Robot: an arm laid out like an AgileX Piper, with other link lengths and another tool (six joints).
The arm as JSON. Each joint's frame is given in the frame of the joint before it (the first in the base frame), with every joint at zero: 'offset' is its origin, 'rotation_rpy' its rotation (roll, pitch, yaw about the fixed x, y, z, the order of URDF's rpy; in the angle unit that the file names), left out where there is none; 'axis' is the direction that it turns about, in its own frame. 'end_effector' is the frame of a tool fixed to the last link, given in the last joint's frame.
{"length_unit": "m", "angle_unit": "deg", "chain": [
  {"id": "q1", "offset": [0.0, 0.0, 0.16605], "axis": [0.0, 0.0, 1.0]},
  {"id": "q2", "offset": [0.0, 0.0, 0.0], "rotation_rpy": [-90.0, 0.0, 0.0], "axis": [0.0, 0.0, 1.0]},
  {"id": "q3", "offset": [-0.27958, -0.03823, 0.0], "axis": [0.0, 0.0, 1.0]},
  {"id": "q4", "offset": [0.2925, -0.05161, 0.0], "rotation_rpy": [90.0, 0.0, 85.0], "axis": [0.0, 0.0, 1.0]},
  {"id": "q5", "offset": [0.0, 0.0, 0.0], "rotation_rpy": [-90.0, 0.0, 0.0], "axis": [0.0, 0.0, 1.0]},
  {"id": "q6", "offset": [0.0, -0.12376, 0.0], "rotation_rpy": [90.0, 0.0, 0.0], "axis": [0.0, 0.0, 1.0]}
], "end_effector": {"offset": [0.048, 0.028, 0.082], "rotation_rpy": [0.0, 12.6, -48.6]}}
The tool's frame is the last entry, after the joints.
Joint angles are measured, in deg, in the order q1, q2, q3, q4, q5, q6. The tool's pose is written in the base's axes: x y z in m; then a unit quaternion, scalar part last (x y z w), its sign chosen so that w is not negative. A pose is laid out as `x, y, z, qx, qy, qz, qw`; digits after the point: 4 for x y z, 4 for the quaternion.
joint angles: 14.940, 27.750, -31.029, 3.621, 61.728, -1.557
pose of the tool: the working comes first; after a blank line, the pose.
Where each joint sits with the arm in this pose, in the base's axes (m; each line is computed from the numbers above, not from the rounded line before):
q1: 0.0000 0.0000 0.1661
q2: 0.0000 0.0000 0.1661
q3: -0.2219 -0.0592 0.3301
q4: 0.0574 0.0153 0.3983
q5: 0.0574 0.0153 0.3983
q6: 0.1268 0.0410 0.2991
the tool: 0.1275 0.0749 0.2061

0.1275, 0.0749, 0.2061, -0.4958, 0.8319, -0.1203, 0.2182
